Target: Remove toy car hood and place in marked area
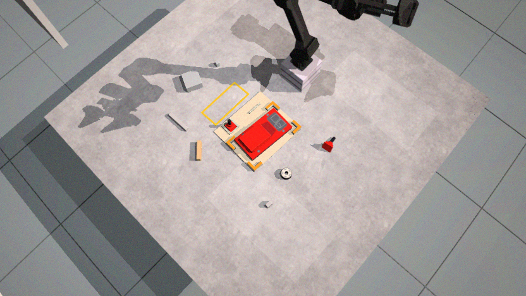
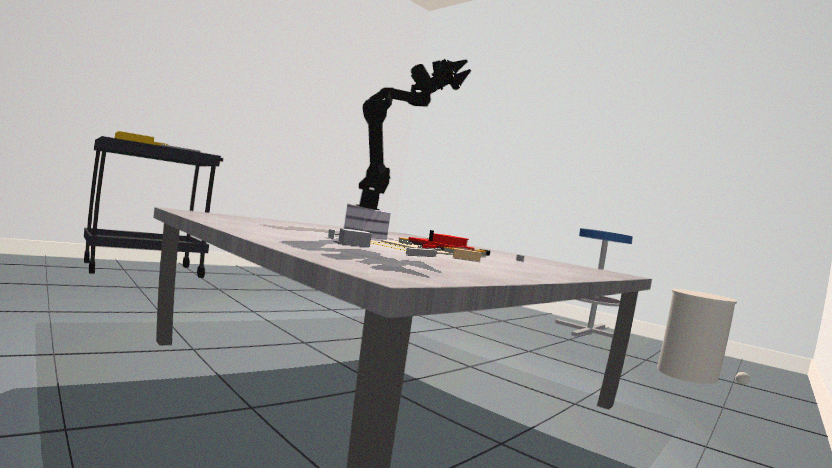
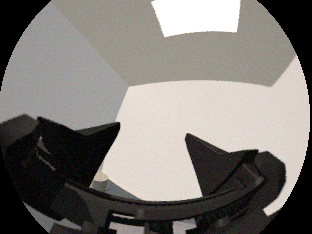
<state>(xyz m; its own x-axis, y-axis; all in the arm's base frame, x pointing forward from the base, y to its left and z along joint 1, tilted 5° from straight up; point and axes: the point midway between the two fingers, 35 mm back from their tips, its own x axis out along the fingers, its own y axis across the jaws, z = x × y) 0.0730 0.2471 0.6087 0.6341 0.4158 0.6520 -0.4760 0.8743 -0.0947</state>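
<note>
The red hood lies 680 mm below my gripper tip, 210 mm to the right of it and 190 mm ahead of it. The rest, counted from my gripper tip: wooden block: 700 mm below, 370 mm ahead, 330 mm to the right; then grey bar: 710 mm below, 480 mm to the right, 340 mm ahead.
</note>
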